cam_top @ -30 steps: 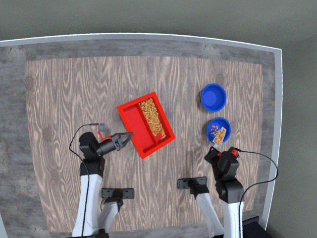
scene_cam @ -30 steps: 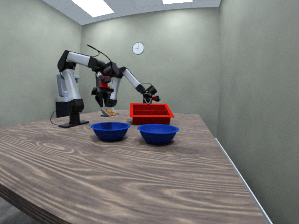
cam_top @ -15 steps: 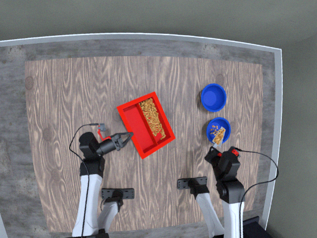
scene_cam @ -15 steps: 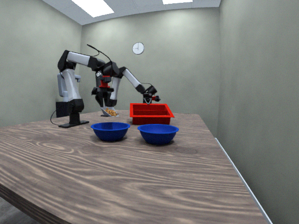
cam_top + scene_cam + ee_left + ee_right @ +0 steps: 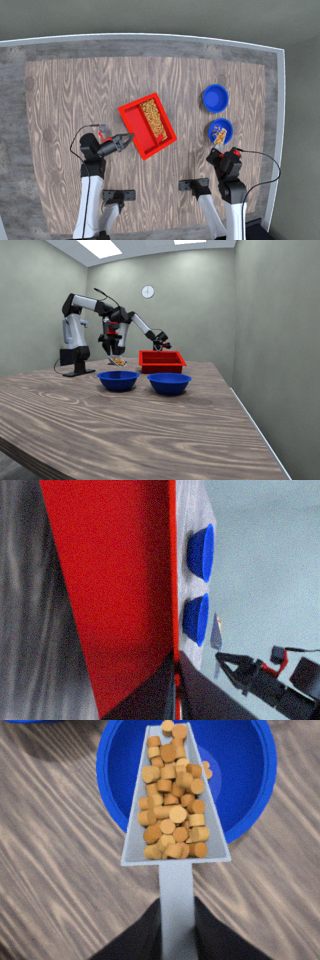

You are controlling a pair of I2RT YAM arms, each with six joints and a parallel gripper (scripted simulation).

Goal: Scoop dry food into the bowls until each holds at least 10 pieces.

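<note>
Now: left hand 3 cm short of the red box, 8 cm to the left of it and 5 cm above it. The rest, counted from my left hand: grey scoop: 10 cm behind, 43 cm to the right, 2 cm below.
</note>
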